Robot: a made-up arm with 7 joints. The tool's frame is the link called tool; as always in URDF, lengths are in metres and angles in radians. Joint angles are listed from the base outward. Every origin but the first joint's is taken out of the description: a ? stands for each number. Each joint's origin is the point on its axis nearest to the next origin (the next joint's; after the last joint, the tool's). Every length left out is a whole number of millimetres.
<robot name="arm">
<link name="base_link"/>
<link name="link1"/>
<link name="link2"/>
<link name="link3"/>
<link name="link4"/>
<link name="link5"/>
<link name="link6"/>
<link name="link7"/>
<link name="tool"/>
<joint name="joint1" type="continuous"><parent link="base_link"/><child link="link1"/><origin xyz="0 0 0.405" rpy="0 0 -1.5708"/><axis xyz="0 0 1"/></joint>
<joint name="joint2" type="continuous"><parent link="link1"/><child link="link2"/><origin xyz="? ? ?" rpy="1.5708 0 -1.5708"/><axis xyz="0 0 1"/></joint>
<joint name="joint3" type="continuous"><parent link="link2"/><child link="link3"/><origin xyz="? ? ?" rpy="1.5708 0 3.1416"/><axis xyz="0 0 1"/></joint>
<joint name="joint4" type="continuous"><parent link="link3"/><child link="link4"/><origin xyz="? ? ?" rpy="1.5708 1.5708 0"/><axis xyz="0 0 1"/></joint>
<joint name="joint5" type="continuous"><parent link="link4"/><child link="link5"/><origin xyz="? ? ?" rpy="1.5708 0 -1.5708"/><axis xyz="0 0 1"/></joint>
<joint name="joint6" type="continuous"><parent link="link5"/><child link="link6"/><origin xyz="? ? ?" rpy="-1.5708 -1.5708 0"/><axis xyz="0 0 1"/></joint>
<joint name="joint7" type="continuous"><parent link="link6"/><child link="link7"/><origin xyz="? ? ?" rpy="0 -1.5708 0"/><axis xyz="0 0 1"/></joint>
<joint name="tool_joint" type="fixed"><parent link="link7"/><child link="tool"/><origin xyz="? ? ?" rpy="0 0 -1.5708"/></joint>
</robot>
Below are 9 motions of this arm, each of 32 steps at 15 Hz.
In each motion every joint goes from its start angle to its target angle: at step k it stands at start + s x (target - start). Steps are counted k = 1, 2, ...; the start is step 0. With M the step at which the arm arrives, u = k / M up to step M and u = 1 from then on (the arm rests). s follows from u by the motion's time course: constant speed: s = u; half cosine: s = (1 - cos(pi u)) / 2; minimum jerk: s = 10 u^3 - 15 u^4 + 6 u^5.
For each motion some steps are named. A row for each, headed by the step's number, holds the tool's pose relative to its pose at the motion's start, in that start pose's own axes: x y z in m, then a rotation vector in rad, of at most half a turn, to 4 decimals.
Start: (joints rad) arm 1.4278 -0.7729 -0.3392 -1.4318 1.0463 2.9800 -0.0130
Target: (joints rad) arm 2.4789 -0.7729 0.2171 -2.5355 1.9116 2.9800 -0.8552
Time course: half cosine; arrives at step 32
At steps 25, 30, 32:
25: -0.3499 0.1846 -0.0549 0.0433 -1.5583 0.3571
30: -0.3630 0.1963 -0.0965 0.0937 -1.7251 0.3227
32: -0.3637 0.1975 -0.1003 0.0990 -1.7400 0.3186

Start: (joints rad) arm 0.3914 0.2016 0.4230 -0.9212 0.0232 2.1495 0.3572
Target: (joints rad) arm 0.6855 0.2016 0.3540 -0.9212 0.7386 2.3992 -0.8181
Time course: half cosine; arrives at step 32
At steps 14, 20, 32:
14: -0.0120 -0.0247 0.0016 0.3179 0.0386 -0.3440
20: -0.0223 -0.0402 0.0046 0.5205 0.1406 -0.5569
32: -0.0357 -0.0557 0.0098 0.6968 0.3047 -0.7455

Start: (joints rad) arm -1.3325 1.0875 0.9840 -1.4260 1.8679 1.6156 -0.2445
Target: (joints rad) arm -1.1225 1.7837 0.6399 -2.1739 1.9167 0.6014 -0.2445
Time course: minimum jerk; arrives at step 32
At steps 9, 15, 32:
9: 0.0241 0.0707 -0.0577 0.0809 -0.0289 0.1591
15: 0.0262 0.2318 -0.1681 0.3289 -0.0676 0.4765
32: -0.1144 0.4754 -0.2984 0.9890 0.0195 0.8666

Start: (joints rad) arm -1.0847 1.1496 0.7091 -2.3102 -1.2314 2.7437 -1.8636
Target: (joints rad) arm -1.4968 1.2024 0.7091 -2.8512 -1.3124 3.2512 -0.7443
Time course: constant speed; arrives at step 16
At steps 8, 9, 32:
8: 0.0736 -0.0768 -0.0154 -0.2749 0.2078 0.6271
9: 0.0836 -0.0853 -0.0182 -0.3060 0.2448 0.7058
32: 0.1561 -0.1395 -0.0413 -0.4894 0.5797 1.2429

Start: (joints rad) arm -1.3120 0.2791 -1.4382 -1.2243 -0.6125 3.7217 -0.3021
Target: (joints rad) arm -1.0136 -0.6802 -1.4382 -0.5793 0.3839 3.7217 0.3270
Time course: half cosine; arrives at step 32
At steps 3, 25, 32:
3: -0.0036 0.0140 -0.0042 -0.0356 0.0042 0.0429
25: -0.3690 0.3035 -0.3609 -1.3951 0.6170 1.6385
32: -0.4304 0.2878 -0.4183 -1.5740 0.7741 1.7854

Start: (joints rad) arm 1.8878 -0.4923 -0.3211 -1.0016 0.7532 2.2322 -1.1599
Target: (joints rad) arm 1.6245 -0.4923 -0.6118 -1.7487 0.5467 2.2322 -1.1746
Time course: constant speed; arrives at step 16
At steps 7, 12, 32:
7: -0.1008 0.0200 0.0239 -0.0558 -0.4006 0.1257
12: -0.1822 0.0250 0.0098 -0.0883 -0.6599 0.2512
32: -0.2469 0.0187 -0.0179 -0.1070 -0.8463 0.3733

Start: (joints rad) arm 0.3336 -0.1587 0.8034 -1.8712 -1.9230 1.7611 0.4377
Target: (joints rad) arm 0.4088 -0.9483 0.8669 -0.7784 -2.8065 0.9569 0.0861
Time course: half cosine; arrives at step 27
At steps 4, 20, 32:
4: -0.0031 0.0375 -0.0050 -0.1135 -0.0315 0.0484
20: -0.3599 0.4594 -0.3702 -1.2501 -0.9455 1.2306
32: -0.4802 0.4506 -0.4804 -1.2748 -1.1651 1.5807

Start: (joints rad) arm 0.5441 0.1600 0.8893 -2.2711 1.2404 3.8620 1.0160
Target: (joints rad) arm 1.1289 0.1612 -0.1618 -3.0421 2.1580 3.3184 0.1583
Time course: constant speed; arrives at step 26
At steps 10, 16, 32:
10: 0.1002 0.0606 0.0213 -0.4446 0.3384 -0.1351
16: 0.1602 0.0956 0.0025 -0.6923 0.4881 -0.1257
32: 0.2347 0.1485 -0.0742 -1.0116 0.6597 0.0232

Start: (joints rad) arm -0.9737 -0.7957 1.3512 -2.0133 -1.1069 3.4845 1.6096
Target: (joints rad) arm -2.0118 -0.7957 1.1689 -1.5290 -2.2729 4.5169 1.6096
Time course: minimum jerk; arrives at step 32
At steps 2, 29, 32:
2: 0.0002 0.0007 0.0005 0.0003 -0.0003 -0.0021
29: 0.0587 0.3864 0.0473 -0.0484 -1.0461 -0.4185
32: 0.0592 0.3889 0.0467 -0.0498 -1.0579 -0.4144

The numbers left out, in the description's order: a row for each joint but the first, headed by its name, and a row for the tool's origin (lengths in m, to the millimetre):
joint2: 0 0 0
joint3: 0 0.454 0
joint4: 0.075 0 0
joint5: -0.288 -0.062 0
joint6: 0 0 0
joint7: 0 -0.082 0
tool: 0 0 0

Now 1 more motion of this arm.
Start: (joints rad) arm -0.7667 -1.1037 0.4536 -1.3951 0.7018 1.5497 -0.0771
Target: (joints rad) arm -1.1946 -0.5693 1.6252 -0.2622 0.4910 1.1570 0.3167
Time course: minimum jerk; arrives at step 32
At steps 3, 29, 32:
3: 0.0020 -0.0028 0.0020 -0.0008 -0.0047 -0.0047
29: 0.1160 -0.0790 0.0359 0.3985 -0.2415 -0.3452
32: 0.1164 -0.0767 0.0344 0.4042 -0.2399 -0.3444

